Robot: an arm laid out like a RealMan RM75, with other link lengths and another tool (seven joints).
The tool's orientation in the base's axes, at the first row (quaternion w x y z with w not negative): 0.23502 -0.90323 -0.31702 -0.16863
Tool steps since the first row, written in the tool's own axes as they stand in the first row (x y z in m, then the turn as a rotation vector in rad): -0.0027 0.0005 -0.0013 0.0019 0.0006 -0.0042; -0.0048 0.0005 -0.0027 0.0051 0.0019 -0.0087; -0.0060 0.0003 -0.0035 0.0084 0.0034 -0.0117; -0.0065 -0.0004 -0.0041 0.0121 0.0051 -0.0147; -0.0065 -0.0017 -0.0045 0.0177 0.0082 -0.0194; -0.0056 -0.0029 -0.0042 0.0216 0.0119 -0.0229; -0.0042 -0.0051 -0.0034 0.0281 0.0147 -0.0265; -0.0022 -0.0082 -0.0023 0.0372 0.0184 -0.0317; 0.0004 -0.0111 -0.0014 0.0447 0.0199 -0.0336; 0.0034 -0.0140 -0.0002 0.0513 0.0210 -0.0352; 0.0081 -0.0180 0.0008 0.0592 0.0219 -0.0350
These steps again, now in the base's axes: -0.0019 -0.0024 -0.0003 0.0011 -0.0017 0.0042; -0.0037 -0.0041 -0.0001 0.0037 -0.0034 0.0090; -0.0048 -0.0050 0.0001 0.0066 -0.0044 0.0125; -0.0057 -0.0051 0.0006 0.0100 -0.0054 0.0161; -0.0066 -0.0044 0.0013 0.0155 -0.0072 0.0216; -0.0067 -0.0030 0.0019 0.0202 -0.0097 0.0251; -0.0070 -0.0004 0.0025 0.0263 -0.0103 0.0301; -0.0073 0.0033 0.0035 0.0347 -0.0112 0.0374; -0.0072 0.0071 0.0049 0.0409 -0.0095 0.0419; -0.0066 0.0112 0.0062 0.0463 -0.0079 0.0459; -0.0056 0.0168 0.0087 0.0528 -0.0045 0.0490
